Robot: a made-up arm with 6 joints.
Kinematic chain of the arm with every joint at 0, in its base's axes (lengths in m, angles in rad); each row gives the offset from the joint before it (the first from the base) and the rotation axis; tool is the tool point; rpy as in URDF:
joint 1: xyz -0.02 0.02 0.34 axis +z
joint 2: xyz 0.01 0.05 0 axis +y
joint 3: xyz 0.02 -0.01 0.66 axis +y
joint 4: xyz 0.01 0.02 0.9 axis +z
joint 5: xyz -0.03 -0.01 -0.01 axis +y
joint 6: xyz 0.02 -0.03 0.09 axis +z
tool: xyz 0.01 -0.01 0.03 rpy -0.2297 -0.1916 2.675
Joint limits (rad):
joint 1: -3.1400..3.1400
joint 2: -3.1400..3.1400
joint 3: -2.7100..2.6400
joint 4: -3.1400..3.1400
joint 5: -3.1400..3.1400
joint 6: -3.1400..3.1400
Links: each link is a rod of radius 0.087 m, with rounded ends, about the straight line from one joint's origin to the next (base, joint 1, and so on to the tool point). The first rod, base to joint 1, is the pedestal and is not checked.
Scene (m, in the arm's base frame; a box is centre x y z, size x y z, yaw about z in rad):
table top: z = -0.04
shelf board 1: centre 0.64 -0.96 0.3 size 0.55 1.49 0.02 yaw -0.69
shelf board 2: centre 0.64 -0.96 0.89 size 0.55 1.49 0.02 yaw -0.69
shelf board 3: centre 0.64 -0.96 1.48 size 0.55 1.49 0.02 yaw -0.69
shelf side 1: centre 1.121 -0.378 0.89 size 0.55 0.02 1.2 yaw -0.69
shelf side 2: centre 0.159 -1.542 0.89 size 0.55 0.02 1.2 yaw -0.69
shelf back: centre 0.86 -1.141 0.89 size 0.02 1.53 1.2 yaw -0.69
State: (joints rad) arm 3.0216 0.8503 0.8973 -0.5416 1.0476 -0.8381
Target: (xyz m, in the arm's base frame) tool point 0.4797 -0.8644 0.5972
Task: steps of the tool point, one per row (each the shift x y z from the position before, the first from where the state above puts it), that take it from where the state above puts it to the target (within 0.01 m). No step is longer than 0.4 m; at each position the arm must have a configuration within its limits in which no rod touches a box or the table.
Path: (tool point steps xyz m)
1: 0.0417 0.1509 0.3540
2: 0.1636 0.1071 0.3378
3: 0.2599 0.0328 0.2845
4: 0.3161 -0.0572 0.2011
5: 0.3243 -0.1453 0.0968
6: 0.2870 -0.2125 -0.0156
7: 0.2148 -0.2446 -0.1231
8: 0.1231 -0.2330 -0.2131
9: 0.0316 -0.1784 -0.2750
10: -0.0422 -0.0900 -0.3021
11: -0.0856 0.0167 -0.2915
12: 0.1264 -0.1271 0.0172
13: 0.1537 -0.1040 -0.0171

